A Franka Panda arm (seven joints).
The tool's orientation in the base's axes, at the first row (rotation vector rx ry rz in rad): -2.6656, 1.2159, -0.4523
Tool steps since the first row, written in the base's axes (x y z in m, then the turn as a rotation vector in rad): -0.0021, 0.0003, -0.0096, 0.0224, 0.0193, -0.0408; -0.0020, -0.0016, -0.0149, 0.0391, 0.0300, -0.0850; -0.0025, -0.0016, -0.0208, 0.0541, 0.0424, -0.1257; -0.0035, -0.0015, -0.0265, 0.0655, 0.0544, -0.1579
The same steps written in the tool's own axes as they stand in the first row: -0.0034, 0.0040, 0.0083, -0.0089, -0.0168, 0.0467; -0.0030, 0.0067, 0.0132, -0.0155, -0.0231, 0.0942; -0.0045, 0.0087, 0.0186, -0.0238, -0.0302, 0.1380; -0.0063, 0.0109, 0.0236, -0.0322, -0.0369, 0.1726
